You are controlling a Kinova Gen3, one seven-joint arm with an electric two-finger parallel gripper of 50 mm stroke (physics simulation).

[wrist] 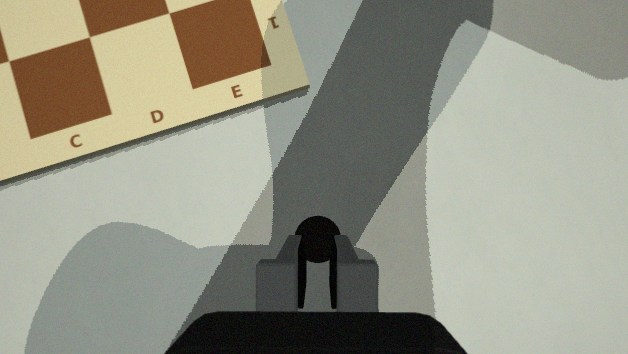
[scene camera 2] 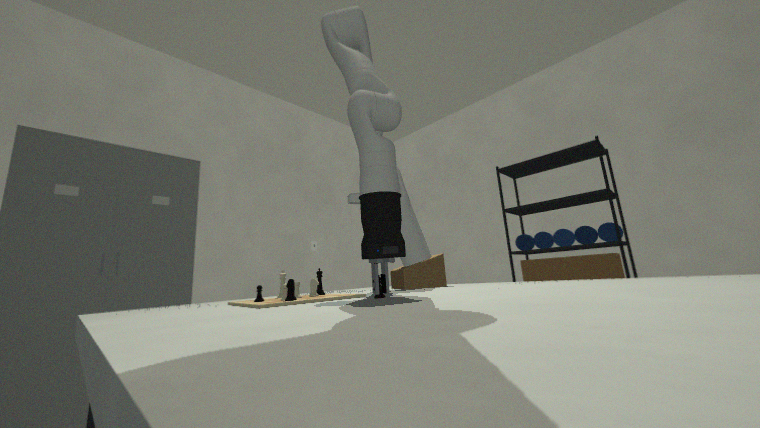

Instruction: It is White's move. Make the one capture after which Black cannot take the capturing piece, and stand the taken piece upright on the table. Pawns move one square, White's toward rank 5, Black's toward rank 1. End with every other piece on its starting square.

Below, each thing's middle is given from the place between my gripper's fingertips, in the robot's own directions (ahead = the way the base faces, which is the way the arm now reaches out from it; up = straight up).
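Labels:
With the chessboard (scene camera 2: 270, 302) as my reference, my hand is 30 mm short of it, 200 mm to the left of it and 10 mm above it.

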